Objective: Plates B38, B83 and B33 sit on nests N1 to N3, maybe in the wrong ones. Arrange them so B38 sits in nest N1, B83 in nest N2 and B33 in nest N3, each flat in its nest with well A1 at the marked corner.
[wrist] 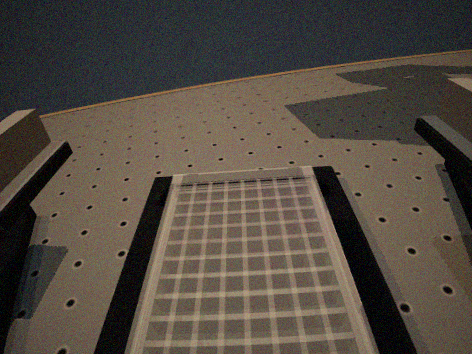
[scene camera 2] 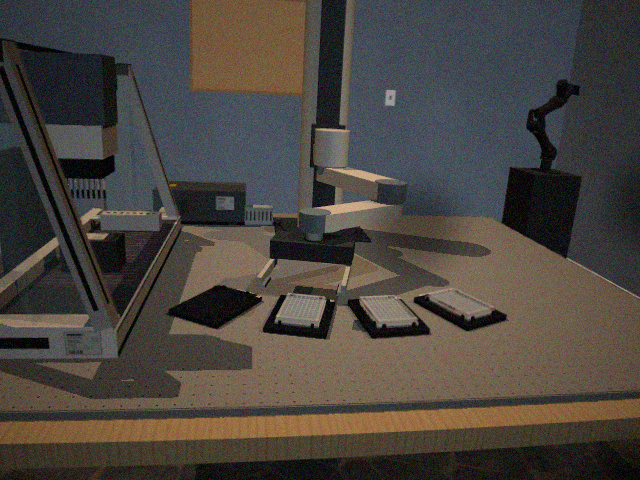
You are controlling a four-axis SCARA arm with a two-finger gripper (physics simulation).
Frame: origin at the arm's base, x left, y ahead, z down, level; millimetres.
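Seen in the pictures: gripper, fingertip midpoint: [wrist: 237, 114] [scene camera 2: 300, 286].
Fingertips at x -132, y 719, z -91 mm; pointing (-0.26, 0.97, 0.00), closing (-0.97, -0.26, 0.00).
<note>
A point is followed by its place in that frame.
A clear well plate [scene camera 2: 301, 310] @(x -127, y 714, z -38 mm) [wrist: 247, 260] @(x -125, y 693, z -39 mm) lies in a black nest [scene camera 2: 297, 332] @(x -140, y 777, z -21 mm) [wrist: 136, 260] @(x -75, y 720, z -25 mm), second from the left in the scene view. Another plate [scene camera 2: 387, 311] @(x 47, y 724, z -38 mm) lies in the nest [scene camera 2: 401, 332] @(x 60, y 785, z -22 mm) to its right. A third plate [scene camera 2: 461, 302] @(x 223, y 682, z -38 mm) lies in the rightmost nest [scene camera 2: 469, 324] @(x 209, y 762, z -25 mm). The leftmost nest [scene camera 2: 216, 306] @(x -298, y 664, z -25 mm) holds no plate. The plates' labels, the nest numbers and the A1 marks cannot be read. My gripper [scene camera 2: 303, 281] @(x -132, y 719, z -91 mm) is open and empty, raised above and behind the second nest; in the wrist view its fingers stand wide on either side of that plate.
A framed machine [scene camera 2: 95, 341] @(x -484, y 851, z -45 mm) with a pipette head stands at the left. A dark box [scene camera 2: 206, 202] @(x -376, y -35, z -89 mm) and a small white rack [scene camera 2: 258, 214] @(x -204, y -45, z -49 mm) stand at the back. A black pedestal [scene camera 2: 540, 206] with a small dark arm stands beyond the table's right edge.
</note>
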